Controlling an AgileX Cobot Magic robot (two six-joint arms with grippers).
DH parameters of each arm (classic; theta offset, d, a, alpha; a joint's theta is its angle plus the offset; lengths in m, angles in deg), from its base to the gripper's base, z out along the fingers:
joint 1: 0 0.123 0 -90
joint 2: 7.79 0 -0.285 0
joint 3: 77.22 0 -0.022 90
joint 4: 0 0.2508 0 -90
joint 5: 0 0 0.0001 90
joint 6: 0 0.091 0 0
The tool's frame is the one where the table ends.
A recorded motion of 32 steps. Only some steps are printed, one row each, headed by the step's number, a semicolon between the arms.
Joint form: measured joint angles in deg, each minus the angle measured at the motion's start. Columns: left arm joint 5, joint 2, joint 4, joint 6, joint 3, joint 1; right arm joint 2, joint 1, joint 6, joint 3, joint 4, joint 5.
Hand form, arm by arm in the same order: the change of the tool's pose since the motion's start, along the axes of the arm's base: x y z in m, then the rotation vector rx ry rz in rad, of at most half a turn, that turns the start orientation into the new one. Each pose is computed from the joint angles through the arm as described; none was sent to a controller.
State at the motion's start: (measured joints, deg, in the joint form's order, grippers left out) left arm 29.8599 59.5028 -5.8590 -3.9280 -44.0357 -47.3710; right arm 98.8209 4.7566 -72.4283 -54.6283 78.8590 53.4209
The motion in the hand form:
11: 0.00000 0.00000 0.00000 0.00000 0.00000 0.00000; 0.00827 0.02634 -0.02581 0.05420 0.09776 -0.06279
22: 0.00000 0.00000 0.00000 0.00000 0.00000 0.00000; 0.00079 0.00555 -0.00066 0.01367 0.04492 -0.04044
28: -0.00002 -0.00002 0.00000 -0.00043 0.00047 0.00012; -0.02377 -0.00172 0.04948 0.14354 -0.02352 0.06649
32: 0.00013 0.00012 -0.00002 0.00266 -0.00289 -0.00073; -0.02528 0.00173 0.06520 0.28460 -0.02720 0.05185
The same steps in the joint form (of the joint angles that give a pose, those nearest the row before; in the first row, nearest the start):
11: 0.00 0.00 0.00 0.00 0.00 0.00; 5.31 4.75 0.49 -0.05 8.07 -3.67
22: 0.00 0.00 0.00 0.00 0.00 0.00; 0.12 1.19 3.47 -0.05 0.90 -1.59
28: 0.00 0.00 -0.04 0.00 0.00 0.00; -7.67 -1.57 4.71 -0.05 1.04 10.00
32: 0.00 0.00 0.23 0.00 0.00 0.00; -8.52 -1.57 4.82 -0.05 8.30 13.57

